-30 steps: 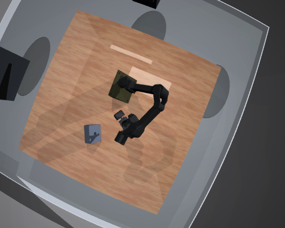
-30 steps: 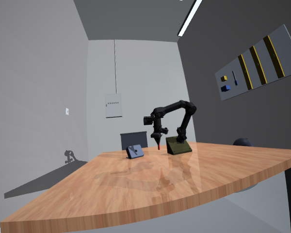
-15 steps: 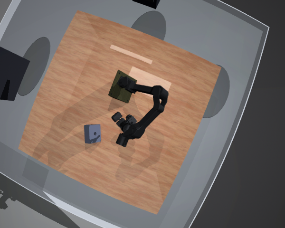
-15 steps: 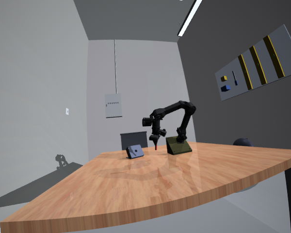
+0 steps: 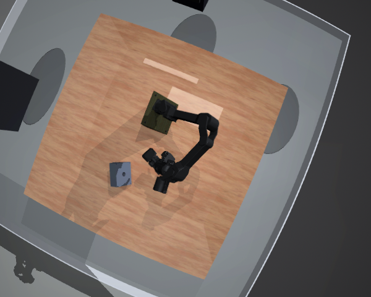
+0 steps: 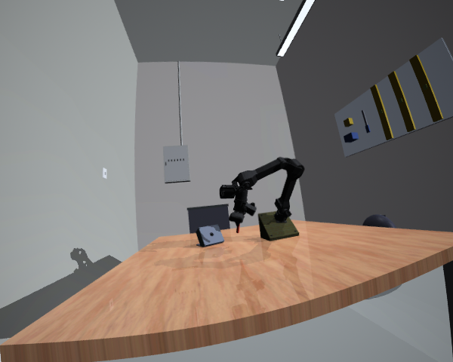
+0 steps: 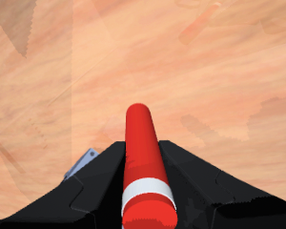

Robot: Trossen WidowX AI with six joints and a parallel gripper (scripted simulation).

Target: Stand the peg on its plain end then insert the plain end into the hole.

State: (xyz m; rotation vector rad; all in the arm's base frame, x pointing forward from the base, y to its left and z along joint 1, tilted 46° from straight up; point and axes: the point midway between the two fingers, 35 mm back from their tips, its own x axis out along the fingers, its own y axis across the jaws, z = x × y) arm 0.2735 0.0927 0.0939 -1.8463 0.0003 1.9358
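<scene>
Now: the grey sloped panel 150 mm ahead of my gripper tip, 140 mm to the right of it and 60 mm below it. From my gripper tip the other things lie so: red peg (10 mm to the left, 10 mm above).
</scene>
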